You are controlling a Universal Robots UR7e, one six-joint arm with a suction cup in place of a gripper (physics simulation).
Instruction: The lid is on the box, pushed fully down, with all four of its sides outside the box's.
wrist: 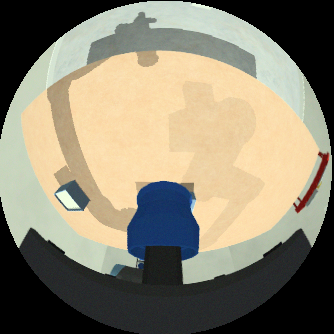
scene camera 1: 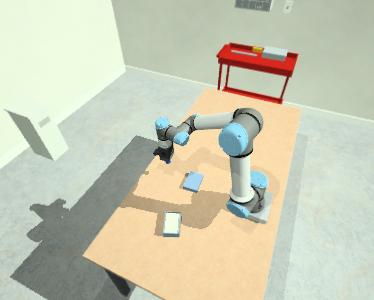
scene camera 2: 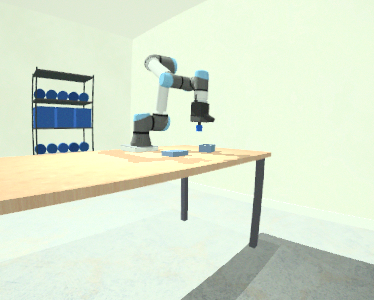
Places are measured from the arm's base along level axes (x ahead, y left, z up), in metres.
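Pixels of known places: hand at its tool point: (wrist: 163, 203) (scene camera 2: 199, 131); arm's base at its link origin: (scene camera 2: 141, 145).
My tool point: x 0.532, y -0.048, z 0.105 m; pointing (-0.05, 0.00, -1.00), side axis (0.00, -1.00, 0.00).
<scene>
For each thing: its middle in the pictures, then the offset to it from my tool point.
- box at the middle of its body: (wrist: 69, 197) (scene camera 1: 172, 224) (scene camera 2: 207, 148) dx -0.149, dy +0.321, dz -0.117 m
- lid at the middle of its body: (scene camera 2: 175, 152) (scene camera 1: 193, 181) dx -0.167, dy +0.002, dz -0.127 m
The box (scene camera 1: 172, 224) (scene camera 2: 207, 148) (wrist: 72, 195) stands upright on the table, with blue walls and a cream-coloured area within its rim. The lid (scene camera 1: 193, 181) (scene camera 2: 175, 153) is a flatter blue piece, lying apart from the box with its flat face up. In the wrist view a sliver of the lid (wrist: 193, 201) shows beside the suction cup, which hides the rest. My gripper (scene camera 1: 168, 162) (scene camera 2: 199, 128) (wrist: 164, 191), a blue suction cup, points down well above the table, away from both pieces. It is open, with nothing on it.
The wooden table (scene camera 1: 135, 255) (scene camera 2: 75, 189) carries the arm's base plate (scene camera 1: 261, 216). A red cart (scene camera 1: 255, 59) stands beyond the table's far end. A dark shelf rack (scene camera 2: 62, 101) stands behind the arm. A pale cabinet (scene camera 1: 37, 131) stands on the floor at the left.
</scene>
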